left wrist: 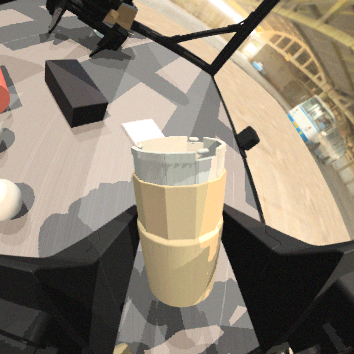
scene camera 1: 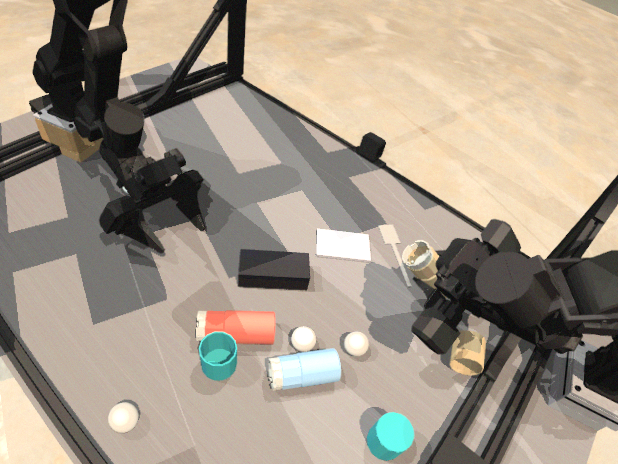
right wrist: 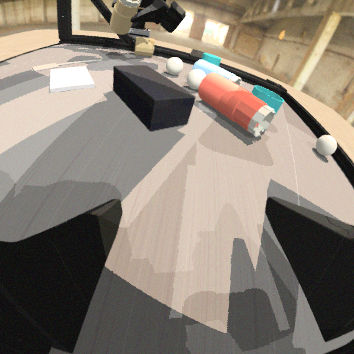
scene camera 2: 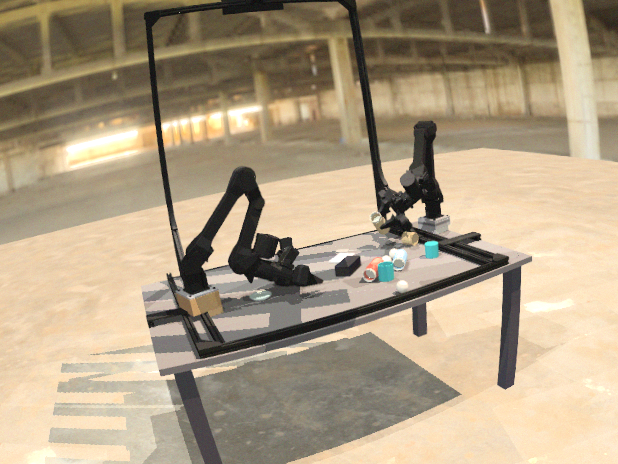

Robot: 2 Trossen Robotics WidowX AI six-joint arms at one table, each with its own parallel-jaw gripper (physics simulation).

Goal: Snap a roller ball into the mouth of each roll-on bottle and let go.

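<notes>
My left gripper is shut on the tan bottle, held tilted above the table; its pale notched mouth is open, without a ball. The red bottle and the light blue bottle lie on their sides, mouths to the left in scene camera 1. One white ball lies between them, another ball right of it, and a third ball at front left. My right gripper is open and empty.
An open teal cap stands against the red bottle's near side. Another teal cap stands front right. A tan cap is near the left arm. A black block, white slab and pale spatula lie behind.
</notes>
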